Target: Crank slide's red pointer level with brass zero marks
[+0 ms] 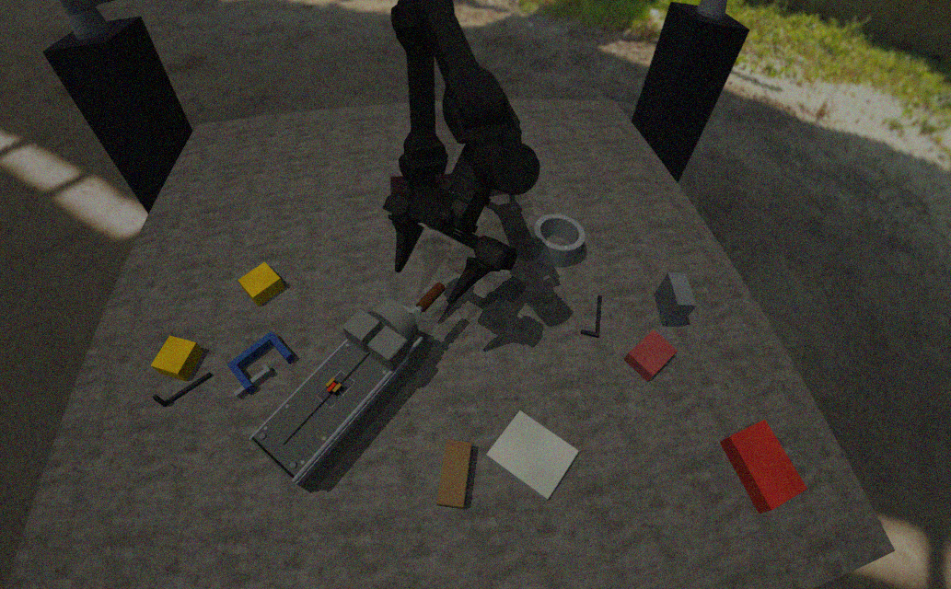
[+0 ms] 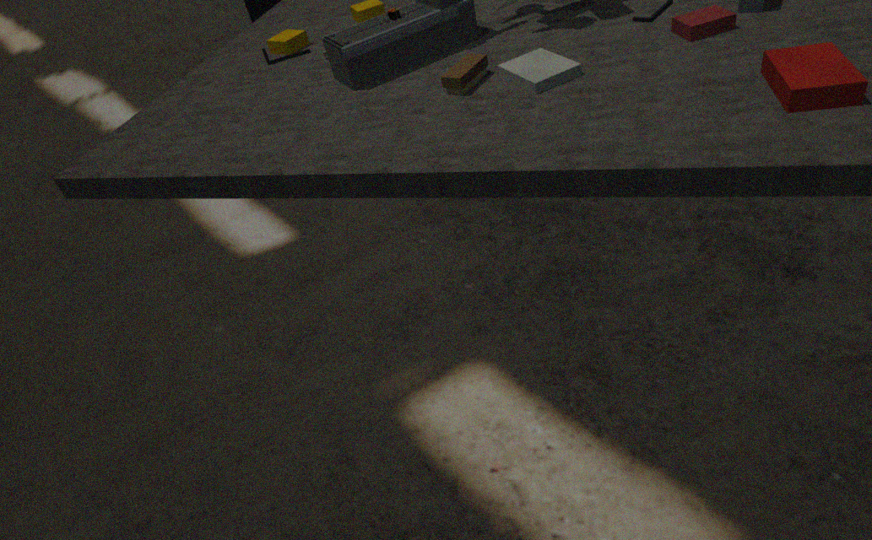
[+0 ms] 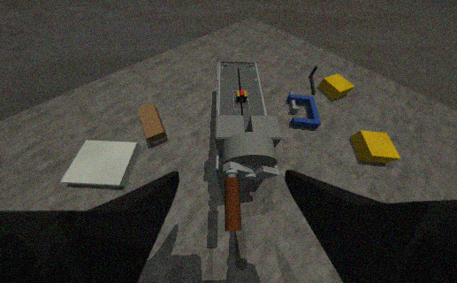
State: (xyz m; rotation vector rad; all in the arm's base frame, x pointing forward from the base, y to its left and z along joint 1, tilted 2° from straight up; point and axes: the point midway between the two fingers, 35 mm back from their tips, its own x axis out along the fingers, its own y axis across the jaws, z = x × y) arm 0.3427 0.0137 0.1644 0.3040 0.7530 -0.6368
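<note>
Now: gripper tip 40 mm above the brown crank handle, 10 mm to the right of it and 10 mm past it. The rest, counted from my gripper tip: white plate (200 mm ahead, 140 mm to the left, 140 mm below); then red pointer (130 mm to the right, 110 mm ahead, 70 mm below); then brown block (220 mm ahead, 140 mm below, 30 mm to the left).
</note>
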